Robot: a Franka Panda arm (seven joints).
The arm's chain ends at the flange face. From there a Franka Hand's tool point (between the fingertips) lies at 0.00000 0.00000 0.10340 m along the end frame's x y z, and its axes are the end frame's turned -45 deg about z.
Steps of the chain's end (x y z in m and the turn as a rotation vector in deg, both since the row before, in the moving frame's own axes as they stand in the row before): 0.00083, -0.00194, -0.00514, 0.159, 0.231, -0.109; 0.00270, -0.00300, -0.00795, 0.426, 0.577, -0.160; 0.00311, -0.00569, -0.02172, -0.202, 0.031, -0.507; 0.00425, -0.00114, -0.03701, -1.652, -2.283, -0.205; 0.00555, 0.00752, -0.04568, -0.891, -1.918, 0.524
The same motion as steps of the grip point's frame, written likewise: 0.00246, -0.00069, -0.00514, -0.051, 0.276, -0.109; 0.00531, -0.00002, -0.00796, -0.107, 0.709, -0.160; 0.00601, -0.00153, -0.02172, -0.165, -0.121, -0.507; -0.00121, 0.00140, -0.03714, 0.446, -2.782, -0.205; -0.00497, 0.00792, -0.04575, 0.726, -1.986, 0.524
